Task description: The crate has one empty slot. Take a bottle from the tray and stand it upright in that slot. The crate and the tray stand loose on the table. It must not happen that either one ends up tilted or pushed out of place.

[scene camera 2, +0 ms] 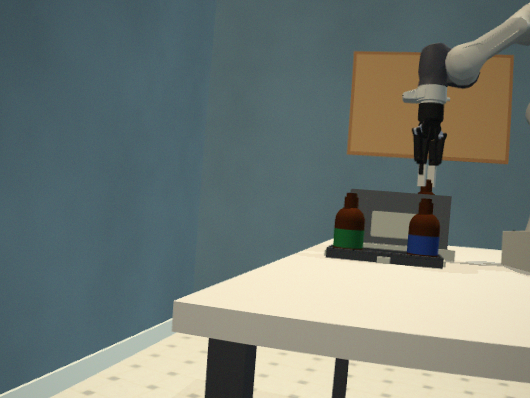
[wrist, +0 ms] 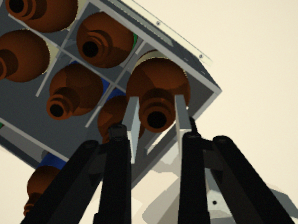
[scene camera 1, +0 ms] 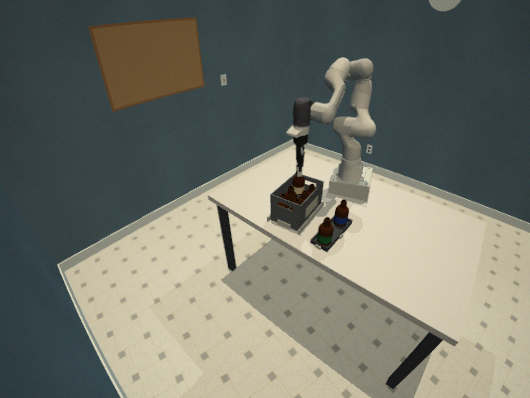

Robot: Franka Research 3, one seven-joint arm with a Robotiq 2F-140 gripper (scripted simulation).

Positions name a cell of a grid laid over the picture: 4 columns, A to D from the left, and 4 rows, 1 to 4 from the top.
Labels:
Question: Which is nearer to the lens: the blue-labelled bottle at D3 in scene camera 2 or the crate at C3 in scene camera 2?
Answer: The blue-labelled bottle.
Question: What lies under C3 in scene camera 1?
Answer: A crate.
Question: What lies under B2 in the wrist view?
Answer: A blue-labelled bottle.

